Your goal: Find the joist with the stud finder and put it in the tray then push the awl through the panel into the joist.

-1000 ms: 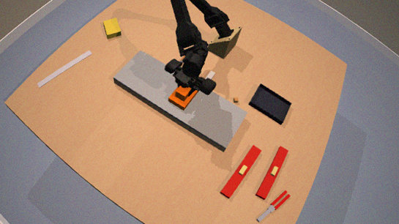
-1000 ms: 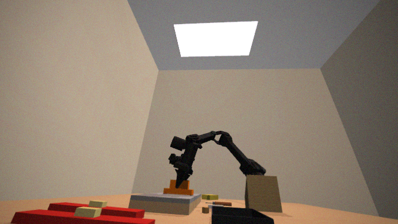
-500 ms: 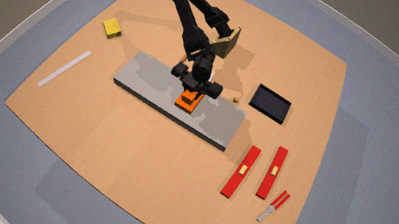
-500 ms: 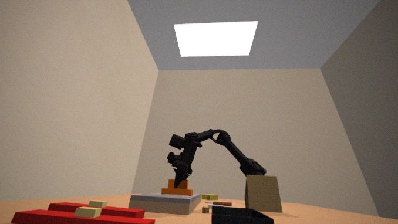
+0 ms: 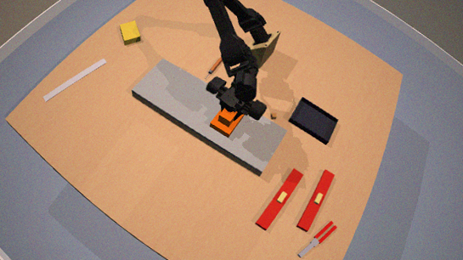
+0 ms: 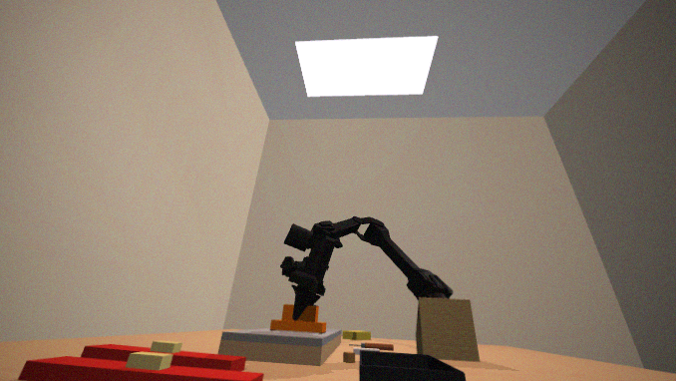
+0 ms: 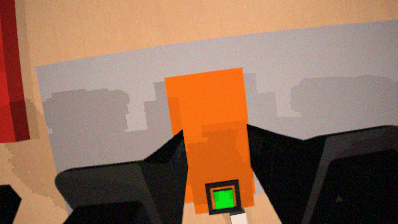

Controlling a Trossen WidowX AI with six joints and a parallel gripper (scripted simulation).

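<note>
My gripper tip is 40 mm past the square indicator and 30 mm below it. The rest, counted from my gripper tip: brown cube: 130 mm to the left, 120 mm behind, 60 mm below; then white block: 170 mm behind, 60 mm below, 10 mm to the right; then orange stud finder: 20 mm behind, 20 mm above.
</note>
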